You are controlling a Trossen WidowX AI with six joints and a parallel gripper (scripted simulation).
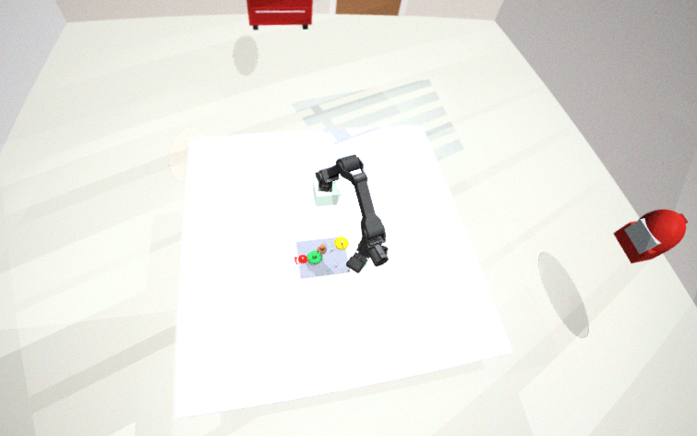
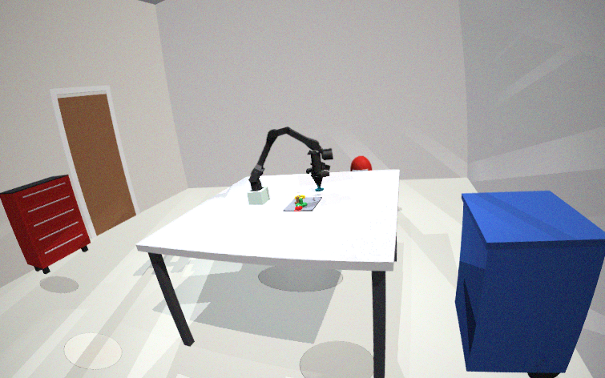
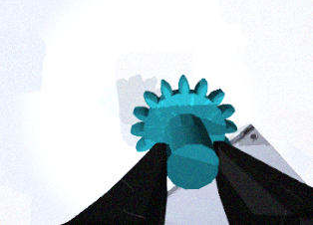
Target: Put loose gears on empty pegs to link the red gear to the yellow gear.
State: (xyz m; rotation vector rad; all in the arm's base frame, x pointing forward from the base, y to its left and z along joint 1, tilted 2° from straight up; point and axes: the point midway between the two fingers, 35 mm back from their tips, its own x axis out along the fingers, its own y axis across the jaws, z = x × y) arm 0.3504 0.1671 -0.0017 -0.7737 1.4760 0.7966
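My gripper tip is now 6 cm past the brown gear, 17 cm to the left of it and 4 cm above it. The rest, counted from my gripper tip: yellow gear: 10 cm behind, 8 cm to the right, 5 cm below; green gear: 2 cm behind, 20 cm to the right, 4 cm below; cyan gear: 1 cm below.
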